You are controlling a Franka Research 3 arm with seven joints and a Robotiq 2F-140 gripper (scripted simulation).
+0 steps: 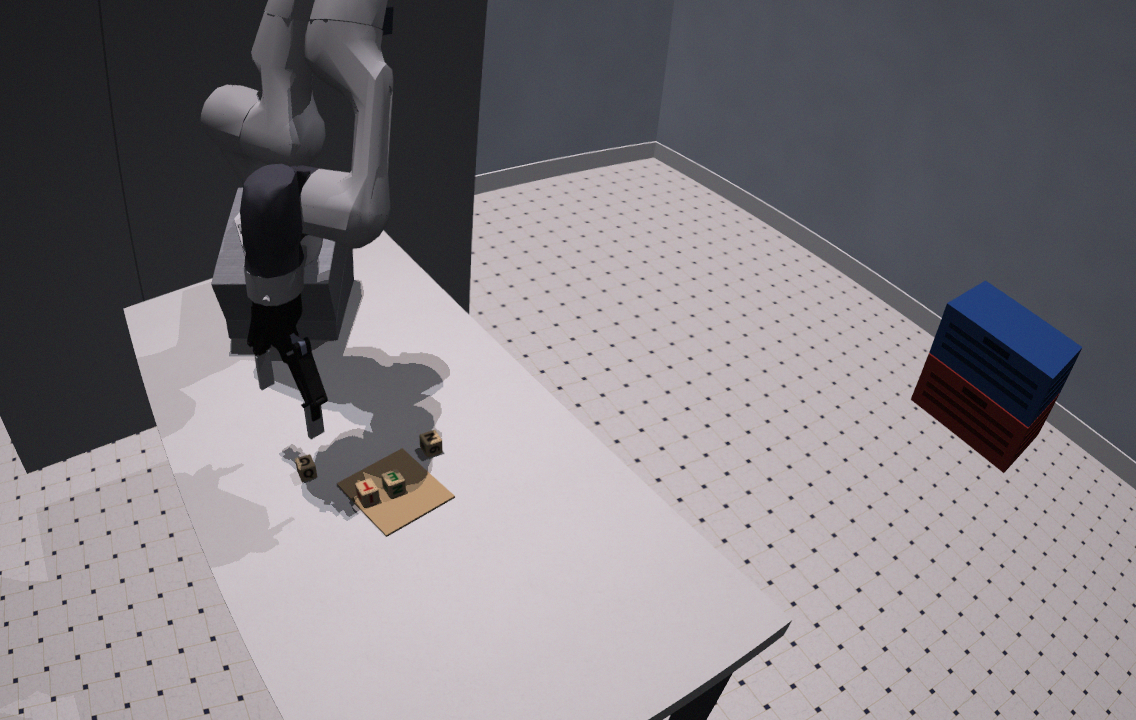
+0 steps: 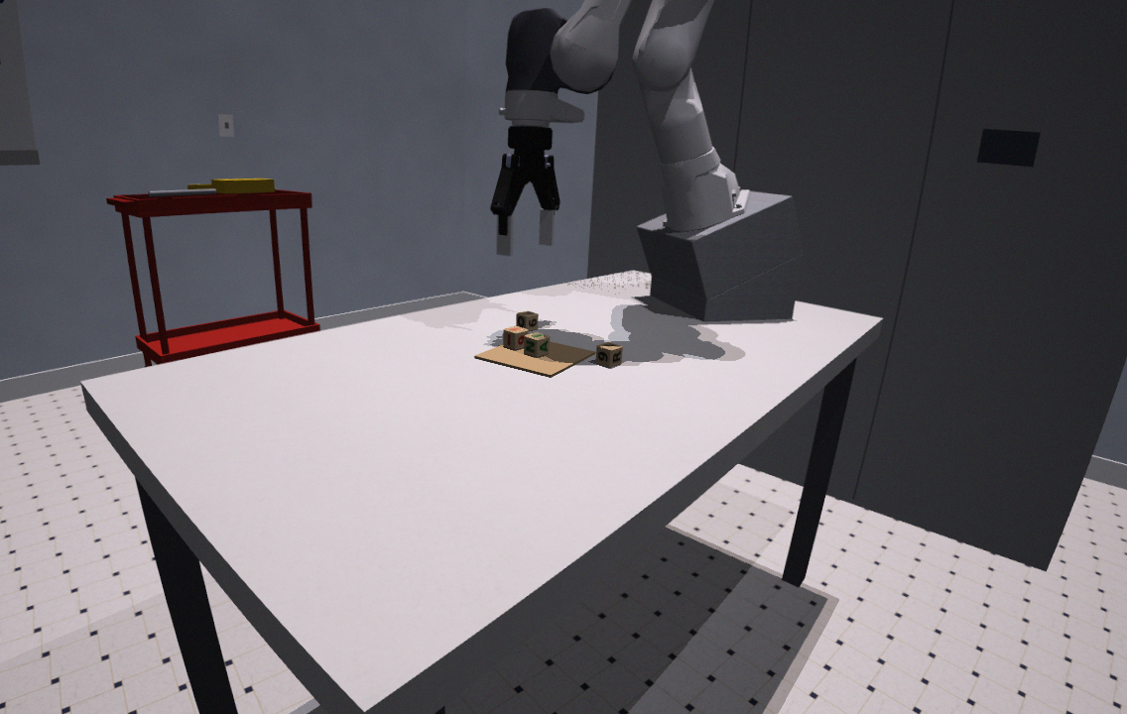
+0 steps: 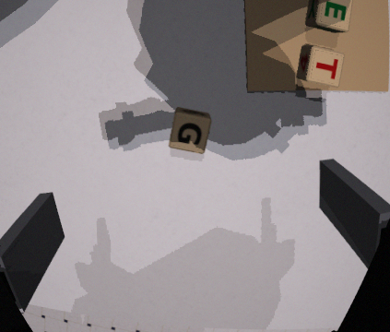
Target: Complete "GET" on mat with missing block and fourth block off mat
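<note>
The G block lies 10 mm to the left of my hand and 140 mm below it. Round my hand: mat: 120 mm ahead, 110 mm to the left, 150 mm below; E block: 120 mm ahead, 110 mm to the left, 140 mm below; T block: 110 mm ahead, 60 mm to the left, 140 mm below.
</note>
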